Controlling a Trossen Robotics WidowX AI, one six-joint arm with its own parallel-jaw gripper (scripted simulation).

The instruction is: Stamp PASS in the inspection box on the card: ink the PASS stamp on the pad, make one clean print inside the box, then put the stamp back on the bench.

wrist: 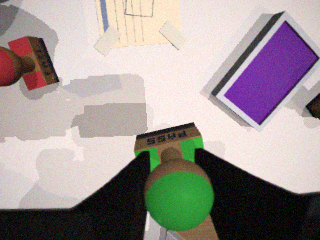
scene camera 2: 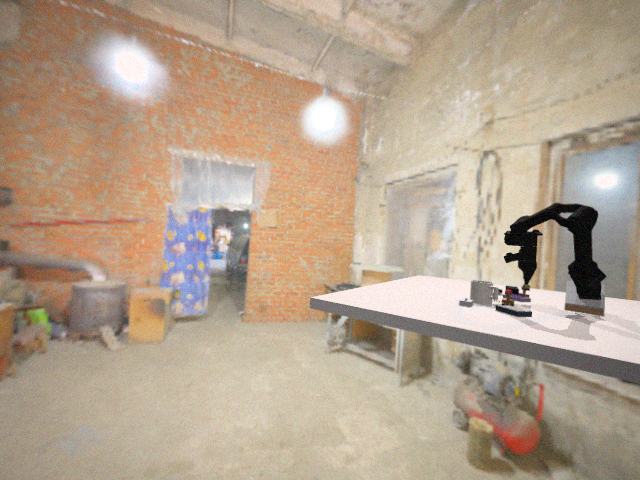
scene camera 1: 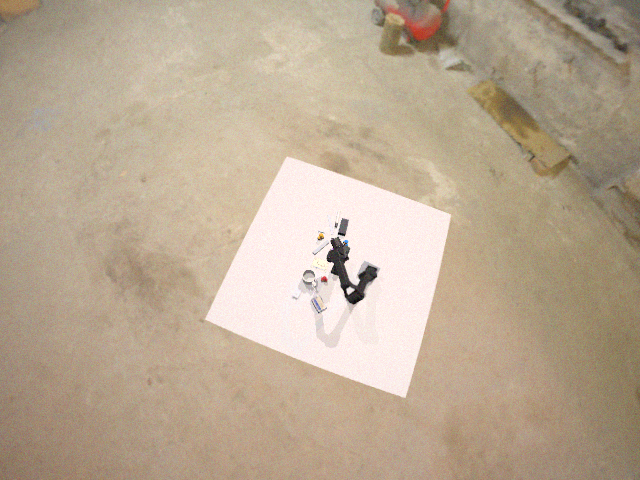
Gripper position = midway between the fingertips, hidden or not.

Note:
In view: the gripper [wrist: 172, 156] and a pass stamp [wrist: 177, 192].

